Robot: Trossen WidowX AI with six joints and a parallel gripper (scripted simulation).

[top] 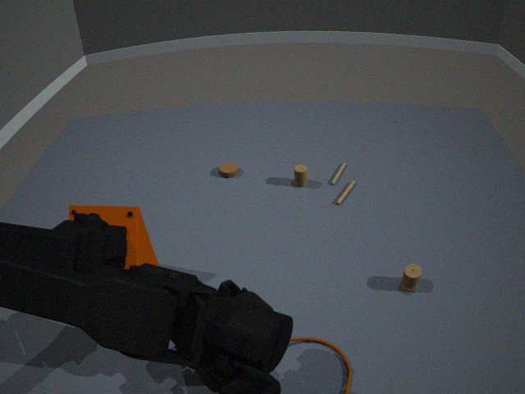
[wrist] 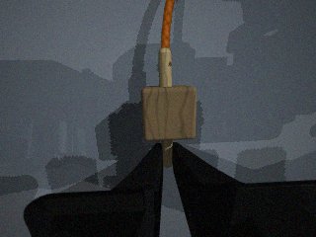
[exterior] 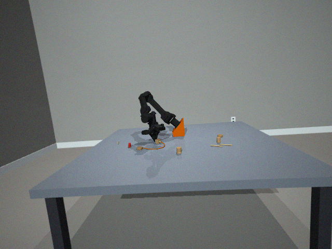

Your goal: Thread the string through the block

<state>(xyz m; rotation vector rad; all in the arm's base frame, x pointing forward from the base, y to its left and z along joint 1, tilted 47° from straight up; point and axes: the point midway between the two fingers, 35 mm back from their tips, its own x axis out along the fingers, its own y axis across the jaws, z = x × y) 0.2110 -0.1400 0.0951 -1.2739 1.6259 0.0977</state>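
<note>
Now: gripper tip 20 mm to the right of the wooden block, 20 mm short of it and 10 mm below it. Round my gripper tip: thin wooden stick (30 mm to the left, 30 mm ahead, 10 mm above); then round wooden button (150 mm ahead, 80 mm to the right); then red piece (170 mm to the right, 80 mm ahead).
</note>
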